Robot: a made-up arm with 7 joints. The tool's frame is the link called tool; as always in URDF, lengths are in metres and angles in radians. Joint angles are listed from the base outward.
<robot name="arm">
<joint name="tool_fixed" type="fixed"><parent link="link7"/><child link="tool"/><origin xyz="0 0 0" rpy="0 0 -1.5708"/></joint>
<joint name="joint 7" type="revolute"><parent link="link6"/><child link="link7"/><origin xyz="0.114 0 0" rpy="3.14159 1.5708 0"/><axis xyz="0 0 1"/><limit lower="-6.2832" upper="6.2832"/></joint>
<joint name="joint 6" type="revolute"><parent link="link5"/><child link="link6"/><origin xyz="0 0 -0.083" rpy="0 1.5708 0"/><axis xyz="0 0 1"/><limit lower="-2.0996" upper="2.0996"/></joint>
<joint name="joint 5" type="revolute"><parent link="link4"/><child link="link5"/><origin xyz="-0.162 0 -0.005" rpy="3.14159 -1.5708 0"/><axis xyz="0 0 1"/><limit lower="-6.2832" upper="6.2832"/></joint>
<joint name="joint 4" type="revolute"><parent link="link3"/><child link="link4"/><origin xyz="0 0.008 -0.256" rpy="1.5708 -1.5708 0"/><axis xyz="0 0 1"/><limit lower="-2.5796" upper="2.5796"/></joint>
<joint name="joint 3" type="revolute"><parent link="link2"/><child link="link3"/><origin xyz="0 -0.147 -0.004" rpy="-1.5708 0 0"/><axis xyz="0 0 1"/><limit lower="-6.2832" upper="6.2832"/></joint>
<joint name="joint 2" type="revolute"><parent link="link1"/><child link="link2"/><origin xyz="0 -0.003 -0.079" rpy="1.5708 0 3.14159"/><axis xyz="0 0 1"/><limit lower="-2.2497" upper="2.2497"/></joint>
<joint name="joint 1" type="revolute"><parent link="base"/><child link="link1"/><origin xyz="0 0 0.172" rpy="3.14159 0 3.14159"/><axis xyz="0 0 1"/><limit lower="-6.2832" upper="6.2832"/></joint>
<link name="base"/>
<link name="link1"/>
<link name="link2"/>
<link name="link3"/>
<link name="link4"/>
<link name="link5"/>
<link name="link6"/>
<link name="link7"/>
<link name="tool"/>
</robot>
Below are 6 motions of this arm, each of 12 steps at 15 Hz.
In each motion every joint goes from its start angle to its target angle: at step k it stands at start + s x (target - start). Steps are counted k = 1, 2, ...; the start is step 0. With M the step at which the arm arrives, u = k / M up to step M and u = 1 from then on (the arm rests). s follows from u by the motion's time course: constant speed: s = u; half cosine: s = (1 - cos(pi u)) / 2; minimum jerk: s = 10 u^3 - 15 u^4 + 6 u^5.
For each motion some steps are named. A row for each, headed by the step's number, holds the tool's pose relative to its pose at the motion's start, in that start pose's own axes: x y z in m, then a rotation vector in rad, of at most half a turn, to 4 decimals.
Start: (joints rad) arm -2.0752 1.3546 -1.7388 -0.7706 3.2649 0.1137 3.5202
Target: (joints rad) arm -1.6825 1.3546 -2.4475 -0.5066 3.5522 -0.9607 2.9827
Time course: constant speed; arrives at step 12
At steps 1, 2, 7, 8, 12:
1: 0.0042 0.0096 -0.0086 0.0019 -0.0908 -0.0606
2: 0.0081 0.0180 -0.0158 0.0042 -0.1811 -0.1260
7: 0.0165 0.0382 -0.0334 0.0059 -0.6246 -0.5017
8: 0.0149 0.0377 -0.0339 0.0015 -0.7126 -0.5814
12: -0.0067 0.0239 -0.0290 -0.0417 -1.0690 -0.8887

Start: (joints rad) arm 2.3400 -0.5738 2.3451 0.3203 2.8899 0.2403 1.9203
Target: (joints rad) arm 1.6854 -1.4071 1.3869 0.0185 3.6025 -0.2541 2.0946
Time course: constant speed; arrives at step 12
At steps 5, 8, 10, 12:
5: 0.0150 0.2567 0.0493 0.4296 -0.0665 -0.2462
8: 0.0454 0.4054 0.1305 0.6972 -0.0964 -0.3695
10: 0.0717 0.4961 0.2084 0.8872 -0.1143 -0.4383
12: 0.1000 0.5753 0.3055 1.0892 -0.1324 -0.4949

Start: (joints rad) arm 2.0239 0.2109 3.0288 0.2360 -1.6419 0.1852 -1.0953
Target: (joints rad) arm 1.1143 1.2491 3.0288 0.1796 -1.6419 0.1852 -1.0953
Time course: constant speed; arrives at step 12
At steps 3, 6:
3: 0.1706 -0.1055 0.0565 -0.1232 -0.2900 -0.1649
6: 0.2746 -0.2571 0.1777 -0.3031 -0.5534 -0.3227

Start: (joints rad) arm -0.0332 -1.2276 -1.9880 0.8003 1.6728 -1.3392 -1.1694
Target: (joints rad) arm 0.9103 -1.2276 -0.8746 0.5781 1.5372 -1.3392 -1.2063
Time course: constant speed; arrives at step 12
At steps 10, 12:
10: 0.4051 -0.0571 0.3505 0.2845 -1.0970 -0.4749
12: 0.4491 -0.1068 0.4154 0.2311 -1.3236 -0.5651

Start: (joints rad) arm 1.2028 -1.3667 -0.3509 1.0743 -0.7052 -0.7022 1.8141
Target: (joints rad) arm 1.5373 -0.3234 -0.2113 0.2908 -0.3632 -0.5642 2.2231
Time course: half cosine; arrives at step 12
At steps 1, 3, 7, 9, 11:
1: 0.0023 -0.0077 -0.0031 -0.0040 0.0007 0.0161
3: 0.0234 -0.0666 -0.0230 -0.0339 0.0081 0.1420
7: 0.1505 -0.2740 -0.0411 -0.1407 0.0709 0.6593
9: 0.2317 -0.3511 -0.0209 -0.1895 0.1233 0.9185
11: 0.2831 -0.3869 -0.0021 -0.2177 0.1613 1.0716

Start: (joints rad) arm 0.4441 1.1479 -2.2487 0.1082 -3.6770 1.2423 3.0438
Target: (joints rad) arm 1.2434 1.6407 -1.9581 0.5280 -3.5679 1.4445 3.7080
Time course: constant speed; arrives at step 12
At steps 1, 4, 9, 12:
1: -0.0177 -0.0318 -0.0284 -0.0660 0.0460 0.0562
4: -0.0860 -0.1294 -0.1012 -0.2281 0.2182 0.2221
9: -0.2456 -0.2835 -0.1758 -0.3558 0.5855 0.4758
12: -0.3624 -0.3583 -0.1913 -0.3359 0.8247 0.6054

